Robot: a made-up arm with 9 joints. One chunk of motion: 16 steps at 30 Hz.
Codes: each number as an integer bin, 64 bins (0 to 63) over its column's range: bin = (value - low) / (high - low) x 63, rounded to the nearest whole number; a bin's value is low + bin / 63 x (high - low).
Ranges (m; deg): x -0.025..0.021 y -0.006..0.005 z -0.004..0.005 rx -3.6..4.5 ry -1.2..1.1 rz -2..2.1
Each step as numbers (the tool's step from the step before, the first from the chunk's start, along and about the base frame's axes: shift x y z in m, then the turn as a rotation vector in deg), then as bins.
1 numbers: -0.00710 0.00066 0.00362 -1.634 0.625 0.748
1 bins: 25 38 53 15 50 42
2 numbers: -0.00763 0.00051 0.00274 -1.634 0.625 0.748
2 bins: 24 37 47 15 50 42
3 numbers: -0.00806 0.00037 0.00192 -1.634 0.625 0.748
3 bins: 23 36 41 15 50 42
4 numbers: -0.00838 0.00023 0.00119 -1.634 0.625 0.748
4 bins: 23 36 36 15 50 42
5 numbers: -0.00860 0.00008 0.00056 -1.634 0.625 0.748
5 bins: 22 35 32 15 50 42
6 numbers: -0.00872 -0.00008 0.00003 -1.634 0.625 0.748
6 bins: 22 34 28 15 50 42
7 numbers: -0.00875 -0.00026 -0.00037 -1.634 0.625 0.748
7 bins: 22 33 25 15 50 42
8 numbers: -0.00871 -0.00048 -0.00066 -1.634 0.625 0.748
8 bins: 22 32 23 15 50 42
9 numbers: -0.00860 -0.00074 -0.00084 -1.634 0.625 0.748
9 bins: 22 30 22 15 50 42
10 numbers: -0.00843 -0.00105 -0.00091 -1.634 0.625 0.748
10 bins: 23 28 22 15 50 42
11 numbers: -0.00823 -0.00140 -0.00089 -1.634 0.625 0.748
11 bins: 23 26 22 15 50 42
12 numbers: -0.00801 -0.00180 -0.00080 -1.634 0.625 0.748
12 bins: 23 24 22 15 50 42
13 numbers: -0.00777 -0.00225 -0.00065 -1.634 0.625 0.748
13 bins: 24 21 23 15 50 42
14 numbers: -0.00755 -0.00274 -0.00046 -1.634 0.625 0.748
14 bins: 24 19 25 15 50 42
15 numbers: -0.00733 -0.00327 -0.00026 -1.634 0.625 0.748
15 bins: 24 16 26 15 50 42
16 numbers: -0.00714 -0.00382 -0.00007 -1.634 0.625 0.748
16 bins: 24 12 28 15 50 42
